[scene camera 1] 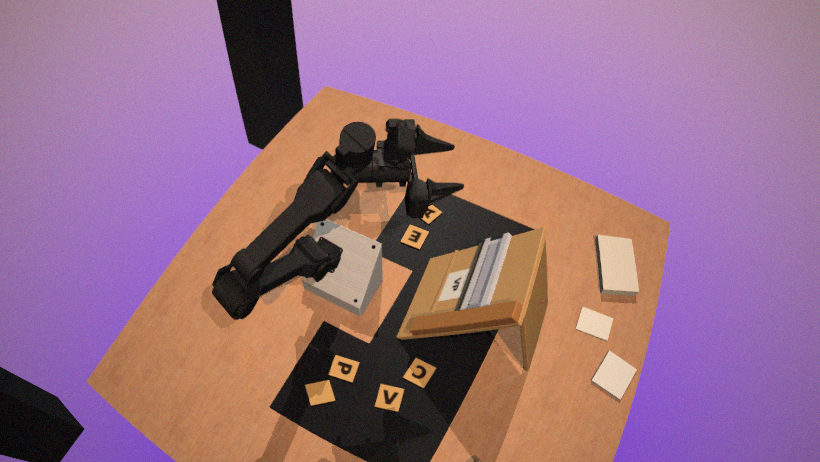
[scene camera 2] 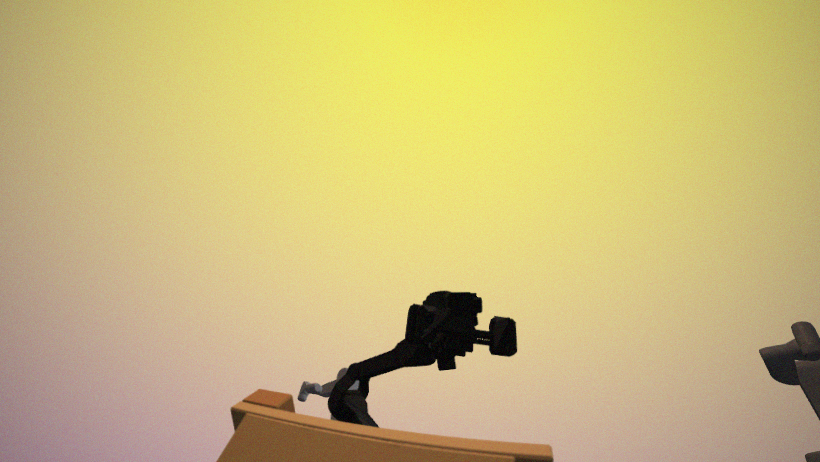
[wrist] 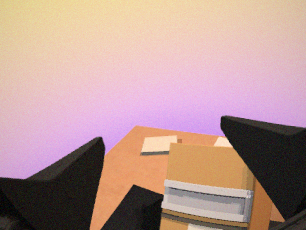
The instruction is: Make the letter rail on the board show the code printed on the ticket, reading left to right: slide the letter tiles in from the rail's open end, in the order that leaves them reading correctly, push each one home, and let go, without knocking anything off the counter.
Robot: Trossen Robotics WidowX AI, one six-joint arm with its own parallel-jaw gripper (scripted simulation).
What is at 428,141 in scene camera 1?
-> My gripper.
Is my gripper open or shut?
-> Open.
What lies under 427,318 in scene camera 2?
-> My gripper.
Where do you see a thick white block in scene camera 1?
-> At 617,273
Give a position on a wooden board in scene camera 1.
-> At 506,286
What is my gripper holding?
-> Nothing.
